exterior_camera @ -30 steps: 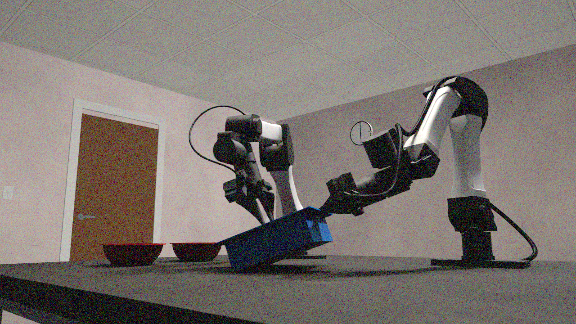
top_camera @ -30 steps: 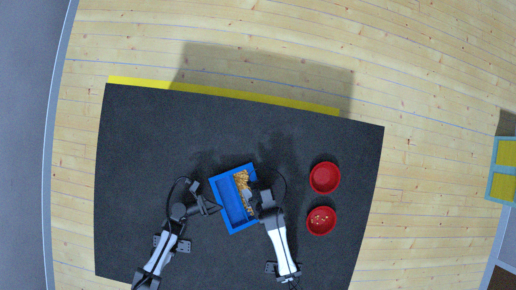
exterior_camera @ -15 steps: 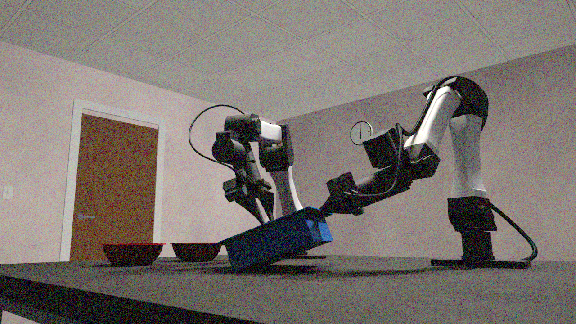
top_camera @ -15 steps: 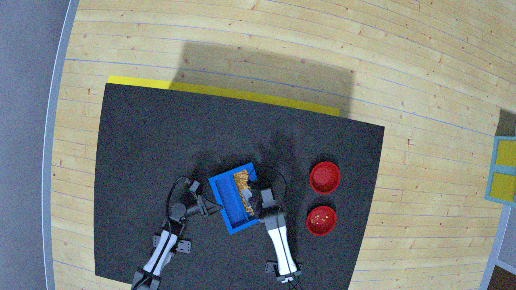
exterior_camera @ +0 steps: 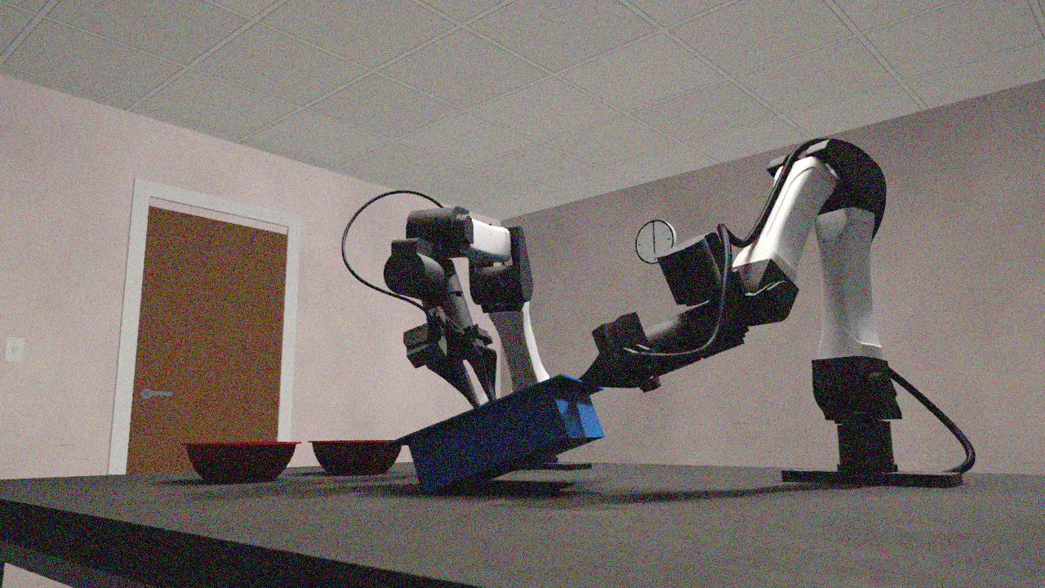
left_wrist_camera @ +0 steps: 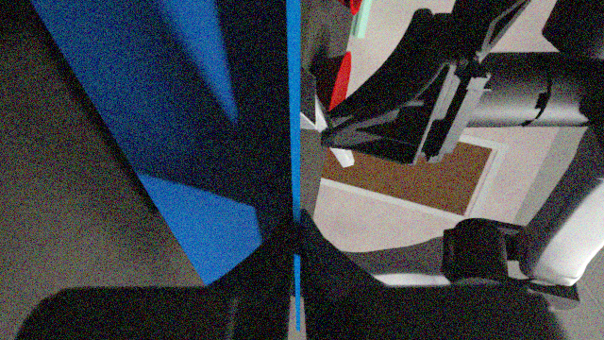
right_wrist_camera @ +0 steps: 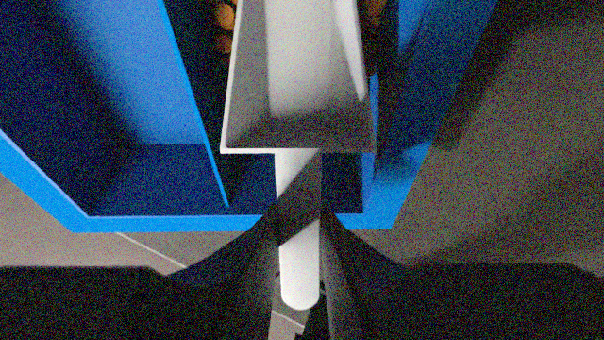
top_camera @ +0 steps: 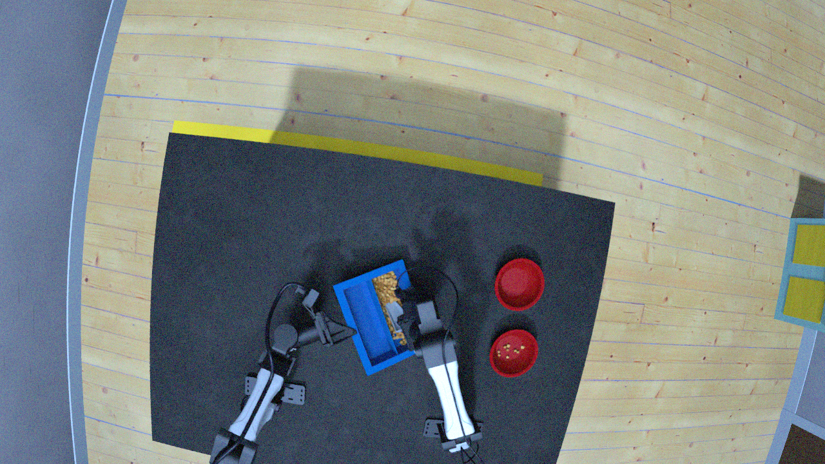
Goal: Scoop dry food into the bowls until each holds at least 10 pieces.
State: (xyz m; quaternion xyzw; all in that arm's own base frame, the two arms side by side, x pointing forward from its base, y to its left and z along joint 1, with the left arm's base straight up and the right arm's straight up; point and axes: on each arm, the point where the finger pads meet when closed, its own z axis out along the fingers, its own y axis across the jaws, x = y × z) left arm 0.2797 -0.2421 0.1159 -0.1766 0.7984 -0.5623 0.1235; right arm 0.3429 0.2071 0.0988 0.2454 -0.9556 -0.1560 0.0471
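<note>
The blue box is 90 mm to the left of my right hand, 30 mm below it and 30 mm ahead of it. From my right hand the other things lie so: grey scoop (30 mm to the left, 30 mm below, 20 mm ahead).
</note>
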